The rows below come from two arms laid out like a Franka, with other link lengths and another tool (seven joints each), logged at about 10 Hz.
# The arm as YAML. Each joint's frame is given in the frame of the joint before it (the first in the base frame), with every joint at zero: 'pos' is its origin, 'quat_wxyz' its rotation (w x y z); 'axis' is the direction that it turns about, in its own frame. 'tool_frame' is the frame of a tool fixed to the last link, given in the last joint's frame.
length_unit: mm
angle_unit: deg
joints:
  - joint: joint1
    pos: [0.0, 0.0, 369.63]
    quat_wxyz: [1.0, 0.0, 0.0, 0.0]
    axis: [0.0, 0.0, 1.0]
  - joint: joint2
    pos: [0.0, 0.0, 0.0]
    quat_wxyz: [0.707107, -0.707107, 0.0, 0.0]
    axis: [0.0, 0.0, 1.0]
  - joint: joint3
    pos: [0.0, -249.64, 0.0]
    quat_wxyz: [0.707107, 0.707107, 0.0, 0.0]
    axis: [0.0, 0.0, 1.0]
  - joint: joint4
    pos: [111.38, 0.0, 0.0]
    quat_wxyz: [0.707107, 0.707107, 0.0, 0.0]
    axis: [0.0, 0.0, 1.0]
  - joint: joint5
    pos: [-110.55, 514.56, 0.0]
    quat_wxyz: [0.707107, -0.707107, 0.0, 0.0]
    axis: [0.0, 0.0, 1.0]
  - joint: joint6
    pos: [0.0, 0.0, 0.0]
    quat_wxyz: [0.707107, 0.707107, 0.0, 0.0]
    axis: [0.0, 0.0, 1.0]
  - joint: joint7
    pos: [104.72, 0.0, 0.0]
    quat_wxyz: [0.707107, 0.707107, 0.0, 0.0]
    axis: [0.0, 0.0, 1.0]
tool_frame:
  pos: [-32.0, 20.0, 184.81]
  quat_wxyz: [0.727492, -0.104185, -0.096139, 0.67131]
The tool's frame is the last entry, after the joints.
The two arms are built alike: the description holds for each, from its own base.
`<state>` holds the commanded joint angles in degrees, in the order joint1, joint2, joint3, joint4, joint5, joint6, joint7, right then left.
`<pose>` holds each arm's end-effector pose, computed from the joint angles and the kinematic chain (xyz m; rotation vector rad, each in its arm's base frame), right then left.
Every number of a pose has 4 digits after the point. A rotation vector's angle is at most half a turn.
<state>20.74 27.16 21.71 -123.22 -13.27 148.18 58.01 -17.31 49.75 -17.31 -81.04 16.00 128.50 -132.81</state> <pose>0.4382 0.4673 -0.0152 2.0413 -2.0971 -0.3722 0.7245 -0.4796 0.0302 2.8387 0.2151 0.0243</pose>
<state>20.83 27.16 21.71 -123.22 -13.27 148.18 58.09 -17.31 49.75 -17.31 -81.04 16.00 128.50 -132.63</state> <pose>0.4375 0.4681 -0.0152 2.0414 -2.0969 -0.3722 0.7244 -0.4797 0.0302 2.8390 0.2106 0.0237</pose>
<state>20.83 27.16 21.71 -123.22 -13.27 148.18 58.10 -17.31 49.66 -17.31 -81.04 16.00 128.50 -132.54</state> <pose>0.4375 0.4681 -0.0152 2.0413 -2.0971 -0.3723 0.7248 -0.4799 0.0315 2.8385 0.2080 0.0255</pose>
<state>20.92 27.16 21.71 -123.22 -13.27 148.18 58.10 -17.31 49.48 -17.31 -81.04 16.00 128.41 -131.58</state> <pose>0.4367 0.4688 -0.0152 2.0428 -2.0954 -0.3720 0.7251 -0.4804 0.0339 2.8400 0.1838 0.0247</pose>
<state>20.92 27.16 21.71 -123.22 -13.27 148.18 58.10 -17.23 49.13 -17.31 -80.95 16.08 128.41 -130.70</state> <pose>0.4367 0.4688 -0.0152 2.0428 -2.0954 -0.3720 0.7280 -0.4803 0.0399 2.8390 0.1615 0.0329</pose>
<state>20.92 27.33 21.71 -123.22 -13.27 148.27 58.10 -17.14 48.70 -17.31 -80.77 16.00 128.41 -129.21</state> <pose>0.4358 0.4686 -0.0168 2.0417 -2.0944 -0.3739 0.7316 -0.4808 0.0481 2.8356 0.1268 0.0412</pose>
